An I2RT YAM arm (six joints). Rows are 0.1 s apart.
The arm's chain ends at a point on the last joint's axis. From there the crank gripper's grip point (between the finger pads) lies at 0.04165 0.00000 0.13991 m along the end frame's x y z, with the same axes.
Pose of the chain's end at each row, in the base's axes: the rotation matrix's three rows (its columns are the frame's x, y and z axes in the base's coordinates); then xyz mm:
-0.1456 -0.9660 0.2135; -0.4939 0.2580 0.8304; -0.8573 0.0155 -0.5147; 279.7 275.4 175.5
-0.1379 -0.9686 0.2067; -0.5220 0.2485 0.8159; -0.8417 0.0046 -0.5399; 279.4 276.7 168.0
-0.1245 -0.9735 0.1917; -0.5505 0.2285 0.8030; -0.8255 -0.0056 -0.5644; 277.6 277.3 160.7
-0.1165 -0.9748 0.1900; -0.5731 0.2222 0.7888; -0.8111 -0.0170 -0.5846; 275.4 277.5 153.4
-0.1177 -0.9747 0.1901; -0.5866 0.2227 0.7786; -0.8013 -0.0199 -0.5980; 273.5 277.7 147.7
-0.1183 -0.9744 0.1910; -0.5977 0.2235 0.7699; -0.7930 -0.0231 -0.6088; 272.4 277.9 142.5
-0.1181 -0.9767 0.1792; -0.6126 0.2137 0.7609; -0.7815 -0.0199 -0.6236; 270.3 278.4 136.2
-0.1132 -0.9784 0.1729; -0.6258 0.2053 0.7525; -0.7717 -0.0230 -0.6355; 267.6 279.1 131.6
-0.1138 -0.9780 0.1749; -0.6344 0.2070 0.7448; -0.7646 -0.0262 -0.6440; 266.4 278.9 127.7
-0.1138 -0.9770 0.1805; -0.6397 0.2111 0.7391; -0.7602 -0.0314 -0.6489; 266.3 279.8 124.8
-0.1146 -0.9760 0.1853; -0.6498 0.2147 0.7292; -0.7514 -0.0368 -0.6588; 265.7 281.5 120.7
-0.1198 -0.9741 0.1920; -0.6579 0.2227 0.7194; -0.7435 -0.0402 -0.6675; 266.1 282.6 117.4
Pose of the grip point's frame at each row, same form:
-0.1456 -0.9660 0.2135; -0.4939 0.2580 0.8304; -0.8573 0.0155 -0.5147; 303.5 371.0 67.8
-0.1379 -0.9686 0.2067; -0.5220 0.2485 0.8159; -0.8417 0.0046 -0.5399; 302.6 369.1 57.4
-0.1245 -0.9735 0.1917; -0.5505 0.2285 0.8030; -0.8255 -0.0056 -0.5644; 299.2 366.7 47.4
-0.1165 -0.9748 0.1900; -0.5731 0.2222 0.7888; -0.8111 -0.0170 -0.5846; 297.1 364.0 37.8
-0.1177 -0.9747 0.1901; -0.5866 0.2227 0.7786; -0.8013 -0.0199 -0.5980; 295.2 362.2 30.7
-0.1183 -0.9744 0.1910; -0.5977 0.2235 0.7699; -0.7930 -0.0231 -0.6088; 294.2 360.7 24.3
-0.1181 -0.9767 0.1792; -0.6126 0.2137 0.7609; -0.7815 -0.0199 -0.6236; 290.5 359.3 16.4
-0.1132 -0.9784 0.1729; -0.6258 0.2053 0.7525; -0.7717 -0.0230 -0.6355; 287.1 358.3 10.5
-0.1138 -0.9780 0.1749; -0.6344 0.2070 0.7448; -0.7646 -0.0262 -0.6440; 286.1 356.7 5.8
-0.1138 -0.9770 0.1805; -0.6397 0.2111 0.7391; -0.7602 -0.0314 -0.6489; 286.8 356.6 2.4
-0.1146 -0.9760 0.1853; -0.6498 0.2147 0.7292; -0.7514 -0.0368 -0.6588; 286.9 356.5 -2.8
-0.1198 -0.9741 0.1920; -0.6579 0.2227 0.7194; -0.7435 -0.0402 -0.6675; 288.0 355.8 -7.0

